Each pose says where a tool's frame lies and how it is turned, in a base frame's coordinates. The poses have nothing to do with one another.
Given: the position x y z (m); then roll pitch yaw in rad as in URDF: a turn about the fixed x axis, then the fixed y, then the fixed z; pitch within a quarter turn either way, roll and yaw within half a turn.
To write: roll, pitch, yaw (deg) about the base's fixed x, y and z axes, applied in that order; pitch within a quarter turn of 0, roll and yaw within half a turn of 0; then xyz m. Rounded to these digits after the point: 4 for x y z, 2 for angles.
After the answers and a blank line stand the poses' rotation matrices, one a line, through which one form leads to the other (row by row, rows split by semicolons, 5 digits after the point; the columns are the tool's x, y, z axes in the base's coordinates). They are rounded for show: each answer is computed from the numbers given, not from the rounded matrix.
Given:
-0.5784 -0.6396 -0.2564 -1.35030 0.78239 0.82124
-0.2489 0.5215 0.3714 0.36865 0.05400 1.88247
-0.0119 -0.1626 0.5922 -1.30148 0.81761 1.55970
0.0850 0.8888 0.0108 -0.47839 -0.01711 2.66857
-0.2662 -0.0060 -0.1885 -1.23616 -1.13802 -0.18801
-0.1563 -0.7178 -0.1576 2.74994 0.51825 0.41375
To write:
-77.37 44.83 47.05 -0.5784 -0.6396 -0.2564
21.12 3.09 107.86 -0.2489 0.5215 0.3714
-74.57 46.85 89.36 -0.0119 -0.1626 0.5922
-27.41 -0.98 152.90 0.0850 0.8888 0.0108
-70.83 -65.20 -10.77 -0.2662 -0.0060 -0.1885
157.56 29.69 23.71 -0.1563 -0.7178 -0.1576

0.48321 -0.62878 -0.60922; 0.51915 -0.35453 0.77768; -0.70498 -0.69206 0.15512
-0.30621 -0.89384 0.32756; 0.95043 -0.26754 0.15843; -0.05397 0.35983 0.93145
0.00759 -0.27386 -0.96174; 0.68392 -0.70022 0.20479; -0.72951 -0.65931 0.18198
-0.89006 -0.41145 -0.19621; 0.45551 -0.78667 -0.41672; 0.01711 -0.46028 0.88761
0.41200 0.90372 -0.11636; -0.07839 0.16238 0.98361; 0.90780 -0.39613 0.13774
0.79539 0.54473 -0.26575; 0.34925 -0.77027 -0.53358; -0.49536 0.33159 -0.80291

